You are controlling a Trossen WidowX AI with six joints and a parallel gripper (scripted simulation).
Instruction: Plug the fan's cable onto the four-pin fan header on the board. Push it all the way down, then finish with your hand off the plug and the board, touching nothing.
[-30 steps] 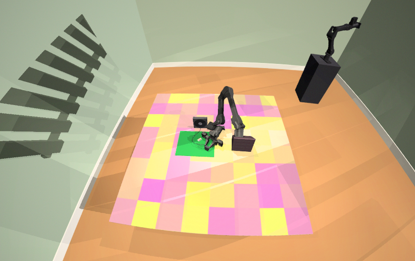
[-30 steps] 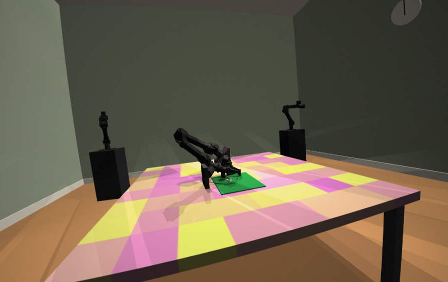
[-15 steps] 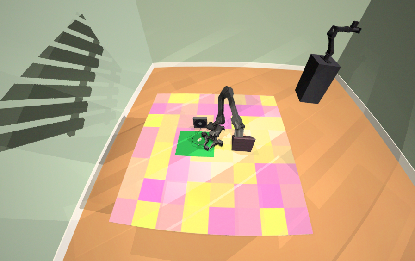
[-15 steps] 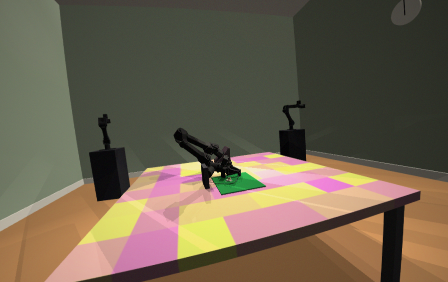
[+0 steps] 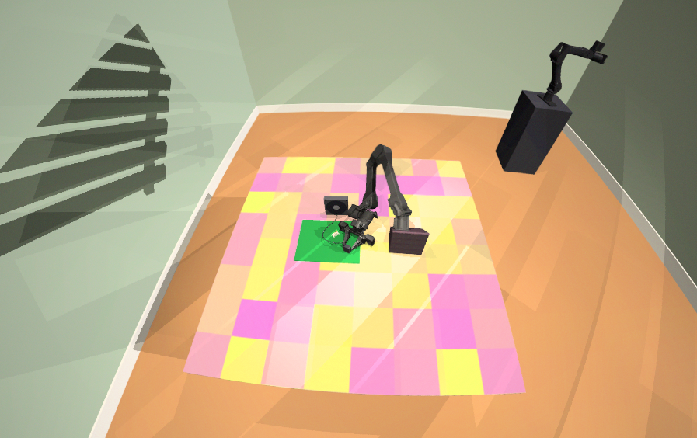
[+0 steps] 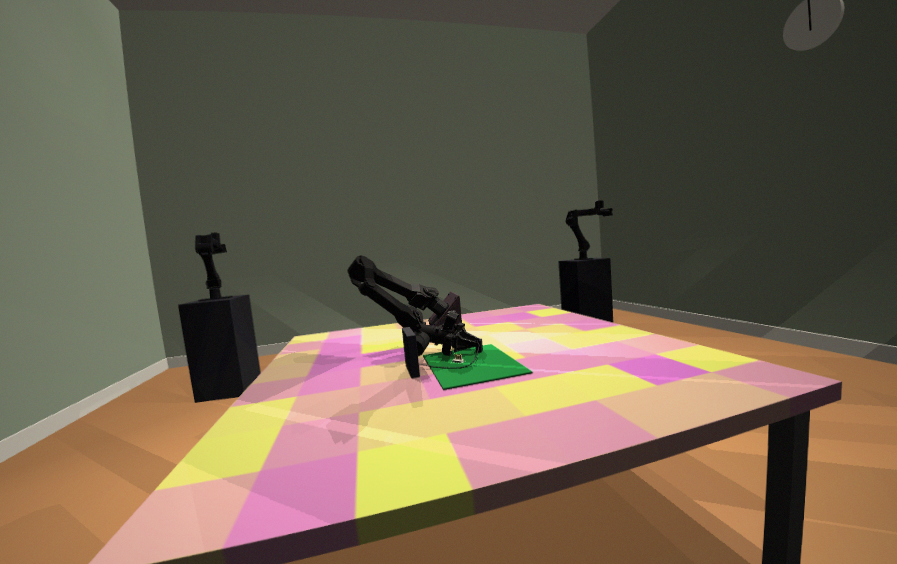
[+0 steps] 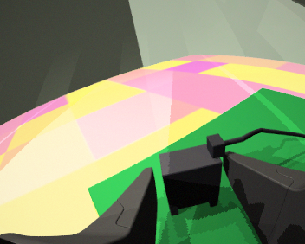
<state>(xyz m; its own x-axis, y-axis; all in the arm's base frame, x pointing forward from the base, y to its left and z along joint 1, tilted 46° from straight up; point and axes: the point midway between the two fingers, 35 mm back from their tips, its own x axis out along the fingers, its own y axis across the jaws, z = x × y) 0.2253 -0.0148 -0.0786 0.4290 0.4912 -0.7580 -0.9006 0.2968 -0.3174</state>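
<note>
Right now my gripper tip is 1 cm above the dark plug. Round my gripper tip: green board 10 cm ahead, 5 cm to the right, 5 cm below; black fan 8 cm ahead, 22 cm to the right, 3 cm above.
</note>
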